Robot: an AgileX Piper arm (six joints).
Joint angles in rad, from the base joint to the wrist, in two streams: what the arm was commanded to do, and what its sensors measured. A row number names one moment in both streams.
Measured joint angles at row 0:
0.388, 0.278, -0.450, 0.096, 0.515, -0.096
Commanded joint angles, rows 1 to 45:
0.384, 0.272, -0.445, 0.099, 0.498, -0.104
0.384, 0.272, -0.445, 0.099, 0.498, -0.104
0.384, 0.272, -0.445, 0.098, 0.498, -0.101
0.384, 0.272, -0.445, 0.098, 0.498, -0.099
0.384, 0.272, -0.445, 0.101, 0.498, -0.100
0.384, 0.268, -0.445, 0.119, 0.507, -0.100
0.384, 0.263, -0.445, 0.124, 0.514, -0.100
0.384, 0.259, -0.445, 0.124, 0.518, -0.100
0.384, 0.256, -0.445, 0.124, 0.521, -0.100
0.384, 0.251, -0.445, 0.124, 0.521, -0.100
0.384, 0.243, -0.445, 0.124, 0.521, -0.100
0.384, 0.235, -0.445, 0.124, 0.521, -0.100
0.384, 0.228, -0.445, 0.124, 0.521, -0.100
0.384, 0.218, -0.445, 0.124, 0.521, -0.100
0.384, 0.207, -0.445, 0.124, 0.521, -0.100
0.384, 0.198, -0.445, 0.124, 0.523, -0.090
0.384, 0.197, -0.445, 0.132, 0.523, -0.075
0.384, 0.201, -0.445, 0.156, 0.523, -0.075
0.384, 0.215, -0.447, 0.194, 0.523, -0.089
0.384, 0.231, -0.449, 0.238, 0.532, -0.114
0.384, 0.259, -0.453, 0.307, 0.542, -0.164
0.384, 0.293, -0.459, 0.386, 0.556, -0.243
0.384, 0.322, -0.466, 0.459, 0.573, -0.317
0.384, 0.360, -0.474, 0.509, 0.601, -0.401
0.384, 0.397, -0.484, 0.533, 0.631, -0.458
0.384, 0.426, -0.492, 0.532, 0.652, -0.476
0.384, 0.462, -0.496, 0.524, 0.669, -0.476
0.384, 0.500, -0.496, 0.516, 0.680, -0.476
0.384, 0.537, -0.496, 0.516, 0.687, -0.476
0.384, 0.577, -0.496, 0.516, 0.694, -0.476
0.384, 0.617, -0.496, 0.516, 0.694, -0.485
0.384, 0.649, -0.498, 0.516, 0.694, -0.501
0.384, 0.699, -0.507, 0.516, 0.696, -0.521
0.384, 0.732, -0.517, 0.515, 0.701, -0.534
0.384, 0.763, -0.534, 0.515, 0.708, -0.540
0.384, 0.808, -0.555, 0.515, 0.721, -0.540
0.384, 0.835, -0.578, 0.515, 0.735, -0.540
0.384, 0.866, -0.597, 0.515, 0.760, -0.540
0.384, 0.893, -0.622, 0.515, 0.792, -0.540
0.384, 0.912, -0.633, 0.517, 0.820, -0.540
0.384, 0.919, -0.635, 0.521, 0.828, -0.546
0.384, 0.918, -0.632, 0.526, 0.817, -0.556
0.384, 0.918, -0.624, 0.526, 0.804, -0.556
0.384, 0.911, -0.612, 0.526, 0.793, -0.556
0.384, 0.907, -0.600, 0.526, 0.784, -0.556
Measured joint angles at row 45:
0.388, 0.911, -0.620, 0.519, 0.800, -0.540
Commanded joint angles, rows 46 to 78:
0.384, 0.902, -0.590, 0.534, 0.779, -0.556
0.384, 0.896, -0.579, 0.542, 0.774, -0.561
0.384, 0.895, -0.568, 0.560, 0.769, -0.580
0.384, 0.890, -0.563, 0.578, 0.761, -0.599
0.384, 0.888, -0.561, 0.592, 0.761, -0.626
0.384, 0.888, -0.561, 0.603, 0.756, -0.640
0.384, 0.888, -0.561, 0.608, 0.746, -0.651
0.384, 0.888, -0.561, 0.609, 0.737, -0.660
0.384, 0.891, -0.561, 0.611, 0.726, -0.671
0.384, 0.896, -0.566, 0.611, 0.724, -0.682
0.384, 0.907, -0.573, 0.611, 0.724, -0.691
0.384, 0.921, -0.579, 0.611, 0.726, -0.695
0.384, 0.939, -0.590, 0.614, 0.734, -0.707
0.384, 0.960, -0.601, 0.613, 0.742, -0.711
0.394, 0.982, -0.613, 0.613, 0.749, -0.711
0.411, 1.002, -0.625, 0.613, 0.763, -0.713
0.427, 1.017, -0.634, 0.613, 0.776, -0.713
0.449, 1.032, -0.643, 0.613, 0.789, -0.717
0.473, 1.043, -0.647, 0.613, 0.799, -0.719
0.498, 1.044, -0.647, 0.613, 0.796, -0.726
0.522, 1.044, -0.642, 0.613, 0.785, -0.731
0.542, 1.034, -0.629, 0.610, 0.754, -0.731
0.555, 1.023, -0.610, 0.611, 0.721, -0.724
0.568, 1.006, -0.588, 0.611, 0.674, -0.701
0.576, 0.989, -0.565, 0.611, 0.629, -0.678
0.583, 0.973, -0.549, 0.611, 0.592, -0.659
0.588, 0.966, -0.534, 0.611, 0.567, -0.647
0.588, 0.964, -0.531, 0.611, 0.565, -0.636
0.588, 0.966, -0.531, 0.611, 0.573, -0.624
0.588, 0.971, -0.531, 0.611, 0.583, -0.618
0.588, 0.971, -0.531, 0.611, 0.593, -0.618
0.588, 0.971, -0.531, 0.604, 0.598, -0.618
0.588, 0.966, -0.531, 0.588, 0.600, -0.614
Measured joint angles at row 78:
0.583, 0.974, -0.534, 0.609, 0.602, -0.631
